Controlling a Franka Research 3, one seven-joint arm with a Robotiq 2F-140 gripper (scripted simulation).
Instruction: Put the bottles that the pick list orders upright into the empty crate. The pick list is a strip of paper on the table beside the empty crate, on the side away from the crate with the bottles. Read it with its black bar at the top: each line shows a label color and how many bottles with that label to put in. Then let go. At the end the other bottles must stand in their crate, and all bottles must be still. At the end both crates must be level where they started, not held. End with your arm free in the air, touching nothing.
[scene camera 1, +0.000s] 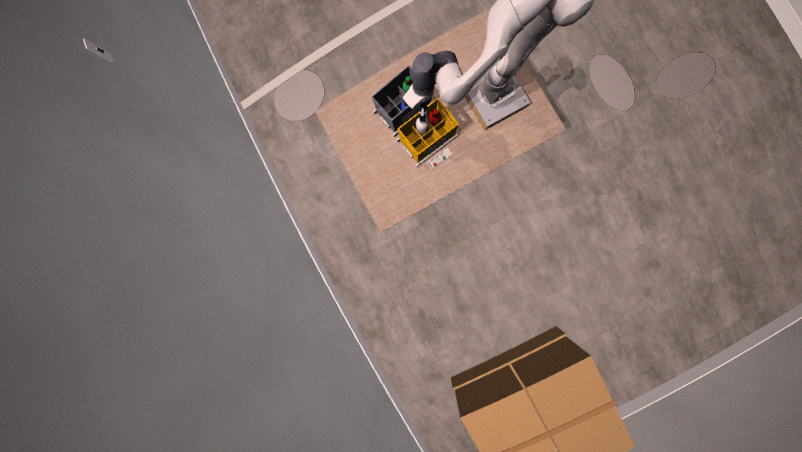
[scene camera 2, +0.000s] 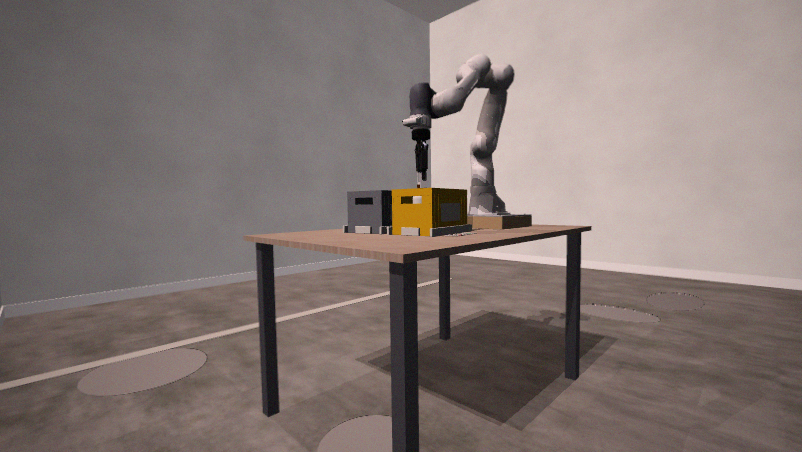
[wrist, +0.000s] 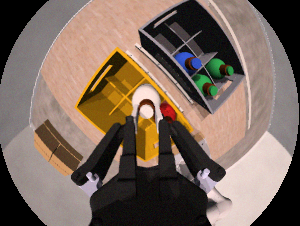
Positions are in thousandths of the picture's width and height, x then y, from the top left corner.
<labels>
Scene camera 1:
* yellow crate: 513, 309
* dark crate: 489, 198
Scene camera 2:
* my gripper: 527, 417
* dark crate: 471, 472
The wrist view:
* my gripper: 488, 485
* yellow crate: 322, 471
</labels>
